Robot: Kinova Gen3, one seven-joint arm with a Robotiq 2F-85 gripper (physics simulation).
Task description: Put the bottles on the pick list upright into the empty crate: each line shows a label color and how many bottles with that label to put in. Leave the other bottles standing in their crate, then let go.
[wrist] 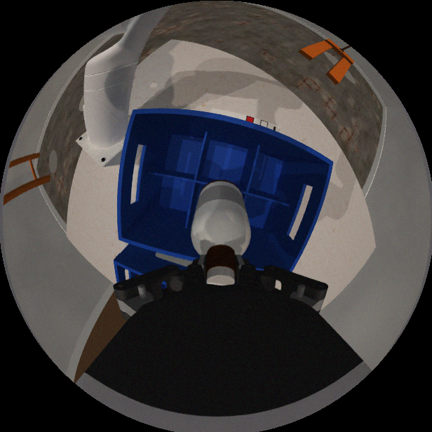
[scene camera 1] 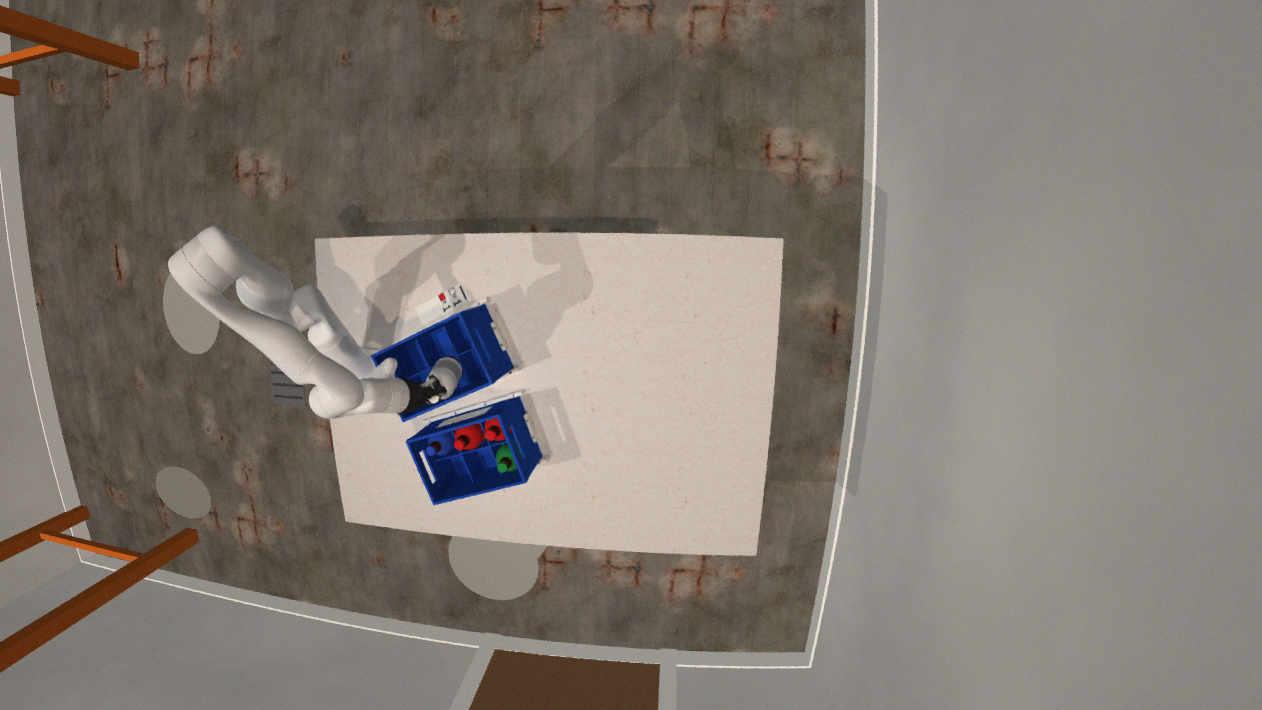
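Where they show: gripper, fingertip midpoint: [scene camera 1: 440, 395]; arm's base, link origin: [scene camera 1: 357, 371].
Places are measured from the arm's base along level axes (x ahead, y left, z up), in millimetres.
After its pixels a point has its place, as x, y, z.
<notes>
My gripper [scene camera 1: 432, 393] {303, -54, 125} [wrist: 220, 262] is shut on the neck of a white bottle [scene camera 1: 448, 374] {322, -12, 97} [wrist: 221, 225]. The bottle hangs with its base down over the empty blue crate [scene camera 1: 500, 346] {412, 20, -50} [wrist: 128, 165]; its exact tilt and height are hard to tell. The visible compartments of that crate hold no bottles; the bottle hides part of them. The other blue crate [scene camera 1: 445, 486] {206, -341, 13} [wrist: 125, 253] holds a blue bottle [scene camera 1: 437, 445] {236, -202, 62}, two red bottles [scene camera 1: 470, 435] {325, -187, 43} [scene camera 1: 494, 430] {405, -167, 72} and a green bottle [scene camera 1: 505, 459] {415, -250, 62}, standing. The pick list [scene camera 1: 452, 298] {286, 158, -79} shows a red square and a white square with marks.
Both crates stand close together on a pale table top [scene camera 1: 670, 397] {837, -163, -80} [wrist: 95, 215], with high walls and inner dividers. The arm [scene camera 1: 273, 339] {224, 163, 541} reaches in from the left in the scene view. The pick list lies beside the empty crate's far long side, partly hidden by its rim in the wrist view.
</notes>
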